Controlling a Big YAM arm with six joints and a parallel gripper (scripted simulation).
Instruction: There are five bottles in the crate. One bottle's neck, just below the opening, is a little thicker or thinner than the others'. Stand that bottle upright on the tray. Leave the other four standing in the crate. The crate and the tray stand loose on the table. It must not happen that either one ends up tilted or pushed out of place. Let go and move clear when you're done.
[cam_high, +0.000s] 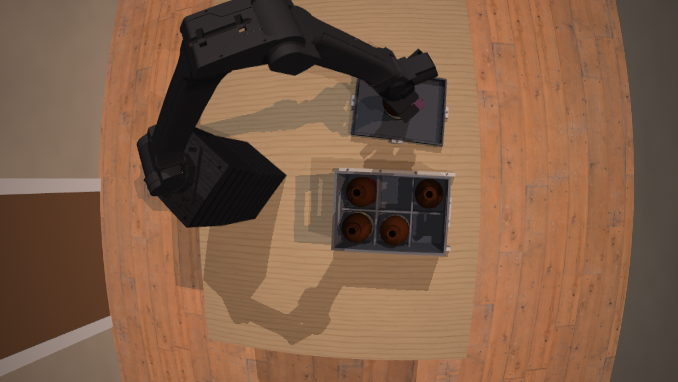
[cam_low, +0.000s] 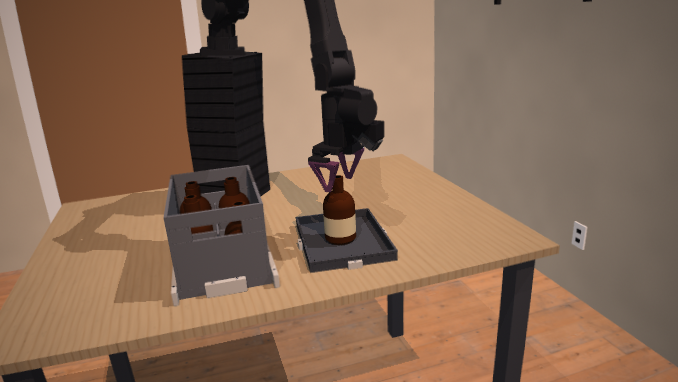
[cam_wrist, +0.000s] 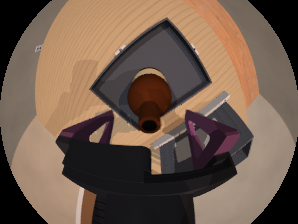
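Now: the dark tray 14 cm below my hand. Also, from my hand: grey crate: 28 cm to the right, 7 cm below, 2 cm ahead.
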